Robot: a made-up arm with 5 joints.
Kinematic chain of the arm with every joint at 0, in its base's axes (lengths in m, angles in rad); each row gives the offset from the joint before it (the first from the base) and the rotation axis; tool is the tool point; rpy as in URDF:
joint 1: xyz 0 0 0.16 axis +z
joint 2: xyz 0 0 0 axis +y
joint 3: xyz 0.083 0 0.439 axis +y
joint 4: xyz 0.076 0 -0.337 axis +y
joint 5: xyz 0.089 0 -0.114 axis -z
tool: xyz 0 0 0 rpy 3.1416 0 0
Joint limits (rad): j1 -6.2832..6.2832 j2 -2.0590..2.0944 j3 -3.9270..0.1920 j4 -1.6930..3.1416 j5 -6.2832..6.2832
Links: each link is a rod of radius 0.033 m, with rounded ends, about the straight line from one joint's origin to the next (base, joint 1, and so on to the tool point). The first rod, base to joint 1, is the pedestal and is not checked.
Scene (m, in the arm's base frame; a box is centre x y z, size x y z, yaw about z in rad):
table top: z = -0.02
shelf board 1: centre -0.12 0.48 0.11 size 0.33 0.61 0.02 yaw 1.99
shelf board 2: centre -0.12 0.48 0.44 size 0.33 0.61 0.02 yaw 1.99
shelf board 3: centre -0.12 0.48 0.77 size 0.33 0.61 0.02 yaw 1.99
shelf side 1: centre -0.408 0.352 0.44 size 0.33 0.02 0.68 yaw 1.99
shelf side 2: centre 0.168 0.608 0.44 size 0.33 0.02 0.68 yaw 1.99
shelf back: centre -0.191 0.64 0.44 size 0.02 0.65 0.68 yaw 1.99
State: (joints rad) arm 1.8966 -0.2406 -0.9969 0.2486 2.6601
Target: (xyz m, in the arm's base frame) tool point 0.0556 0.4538 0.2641
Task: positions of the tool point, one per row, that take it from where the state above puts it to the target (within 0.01 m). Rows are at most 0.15 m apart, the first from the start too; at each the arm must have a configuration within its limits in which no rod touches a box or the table.
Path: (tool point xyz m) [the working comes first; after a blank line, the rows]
Joints at the target: 1.4489 0.0322 -0.6134 0.3630 2.6601
Straight joint move there: touches shelf board 2.

1: -0.0938 0.3292 0.5958
2: -0.0521 0.2230 0.5794
3: 0.0062 0.2847 0.4733
4: 0.0821 0.2934 0.3646
5: 0.1456 0.2519 0.2641
6: 0.1188 0.3551 0.2713
7: 0.0556 0.4538 0.2641

